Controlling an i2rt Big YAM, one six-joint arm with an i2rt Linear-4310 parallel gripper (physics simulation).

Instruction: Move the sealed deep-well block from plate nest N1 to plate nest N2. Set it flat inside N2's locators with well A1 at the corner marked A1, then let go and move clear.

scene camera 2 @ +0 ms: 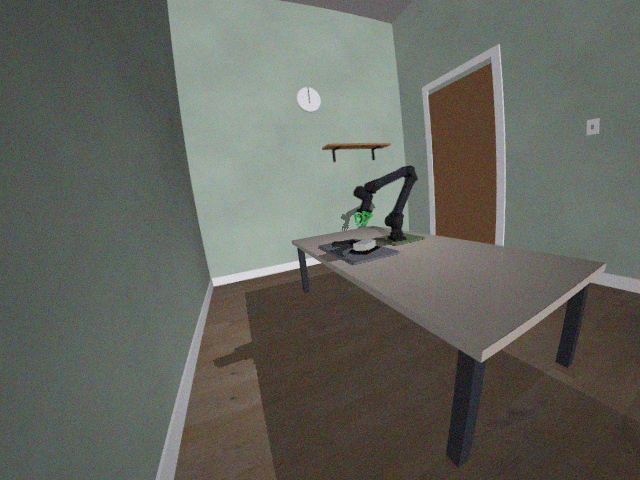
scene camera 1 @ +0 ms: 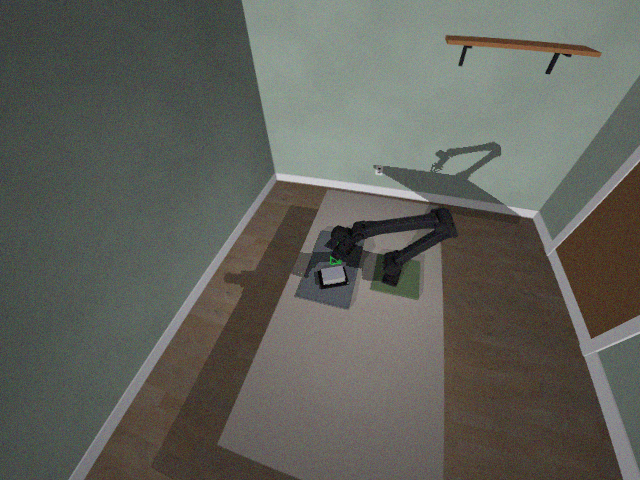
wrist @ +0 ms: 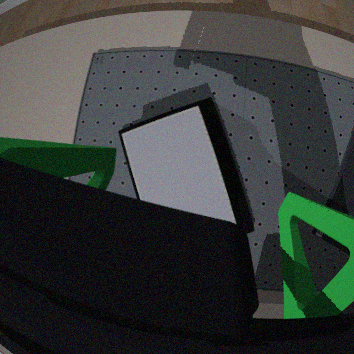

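Pixels of known places: gripper, fingertip midpoint: (scene camera 2: 360, 225) (scene camera 1: 333, 258) (wrist: 202, 181); arm's base, link origin: (scene camera 2: 396, 239) (scene camera 1: 391, 276).
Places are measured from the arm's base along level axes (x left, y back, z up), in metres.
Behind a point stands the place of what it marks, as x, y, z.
Observation:
The sealed block (scene camera 1: 332, 274) @(0.160, -0.307, 0.055) (scene camera 2: 364, 244) @(0.195, -0.327, 0.049) (wrist: 177, 162) @(0.154, -0.323, 0.054) is a pale box. It sits, looking level, in a black plate nest (scene camera 1: 334, 286) @(0.202, -0.276, 0.010) (wrist: 223, 150) @(0.116, -0.352, 0.013) on the grey perforated plate. No N1, N2 or A1 label is readable. In the wrist view the gripper body hides the block's near end. Another black nest-like shape (scene camera 2: 342, 242) @(-0.108, -0.371, 0.013) lies farther back on the plate in scene camera 2; the arm largely covers that area in scene camera 1. My gripper (scene camera 1: 334, 260) @(0.121, -0.316, 0.152) (scene camera 2: 362, 219) @(0.121, -0.316, 0.152) (wrist: 202, 181) @(0.121, -0.316, 0.152) is open and empty, its green fingers wide apart, above the plate and apart from the block.
The grey perforated plate (scene camera 1: 323, 297) @(0.286, -0.305, 0.001) (scene camera 2: 355, 259) @(0.296, -0.425, 0.001) (wrist: 110, 75) @(0.292, -0.414, 0.001) lies on the beige table (scene camera 1: 330, 361) @(0.574, -0.134, -0.012) (scene camera 2: 465, 279) @(0.754, -0.142, -0.012). The arm's base stands on a green mat (scene camera 1: 410, 289) @(0.043, 0.120, 0.001) (scene camera 2: 414, 238) @(0.068, 0.098, 0.000) beside it. Arm shadows fall across the plate. A wooden shelf (scene camera 1: 522, 45) (scene camera 2: 356, 146) hangs on the wall.

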